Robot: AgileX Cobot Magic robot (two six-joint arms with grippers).
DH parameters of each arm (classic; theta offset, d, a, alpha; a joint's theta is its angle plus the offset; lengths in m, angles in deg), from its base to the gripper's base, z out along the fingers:
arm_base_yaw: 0 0.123 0 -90
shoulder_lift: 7.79 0 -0.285 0
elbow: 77.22 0 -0.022 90
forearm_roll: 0 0.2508 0 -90
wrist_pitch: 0 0 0.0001 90
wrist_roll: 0 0.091 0 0
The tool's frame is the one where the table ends.
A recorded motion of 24 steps. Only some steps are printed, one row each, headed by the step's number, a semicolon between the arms.
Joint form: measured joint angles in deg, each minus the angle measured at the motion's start. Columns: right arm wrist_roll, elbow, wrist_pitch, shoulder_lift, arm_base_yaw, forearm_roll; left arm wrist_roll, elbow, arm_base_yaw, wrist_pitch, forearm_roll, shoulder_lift.
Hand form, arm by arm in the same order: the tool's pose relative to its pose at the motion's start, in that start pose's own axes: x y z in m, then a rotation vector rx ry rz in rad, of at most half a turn. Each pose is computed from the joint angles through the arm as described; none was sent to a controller.
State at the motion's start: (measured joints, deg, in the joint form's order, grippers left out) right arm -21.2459 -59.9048 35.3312 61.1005 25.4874 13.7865; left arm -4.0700 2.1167 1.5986 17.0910 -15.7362 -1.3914
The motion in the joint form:
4: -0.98 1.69 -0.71 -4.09 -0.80 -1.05; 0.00 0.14 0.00 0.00 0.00 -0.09
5: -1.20 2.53 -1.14 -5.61 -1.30 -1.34; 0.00 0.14 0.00 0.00 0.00 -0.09
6: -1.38 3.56 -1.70 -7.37 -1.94 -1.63; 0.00 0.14 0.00 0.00 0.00 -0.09
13: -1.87 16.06 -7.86 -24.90 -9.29 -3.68; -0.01 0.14 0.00 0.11 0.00 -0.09
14: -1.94 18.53 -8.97 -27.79 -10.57 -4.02; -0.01 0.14 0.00 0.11 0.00 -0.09
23: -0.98 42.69 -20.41 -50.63 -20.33 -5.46; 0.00 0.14 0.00 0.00 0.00 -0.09
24: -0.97 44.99 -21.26 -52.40 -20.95 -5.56; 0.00 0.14 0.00 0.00 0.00 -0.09
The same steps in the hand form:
4: 0.0039 -0.0007 -0.0191 0.0343 -0.0470 -0.0309; 0.0007 0.0002 0.0001 -0.0003 0.0008 -0.0001
5: 0.0064 -0.0015 -0.0255 0.0498 -0.0634 -0.0363; 0.0007 0.0002 0.0001 -0.0003 0.0008 -0.0001
6: 0.0097 -0.0023 -0.0326 0.0685 -0.0824 -0.0401; 0.0007 0.0002 0.0001 -0.0003 0.0008 -0.0001
13: 0.0590 -0.0032 -0.0863 0.2627 -0.2394 -0.0414; 0.0009 0.0003 0.0001 -0.0004 0.0027 -0.0002
14: 0.0697 -0.0021 -0.0916 0.2954 -0.2588 -0.0418; 0.0009 0.0003 0.0001 -0.0004 0.0027 -0.0002
23: 0.1719 0.0119 -0.0933 0.5337 -0.3844 -0.0095; 0.0007 0.0002 0.0001 -0.0003 0.0008 -0.0001
24: 0.1817 0.0129 -0.0900 0.5479 -0.3865 -0.0079; 0.0007 0.0002 0.0001 -0.0003 0.0008 -0.0001

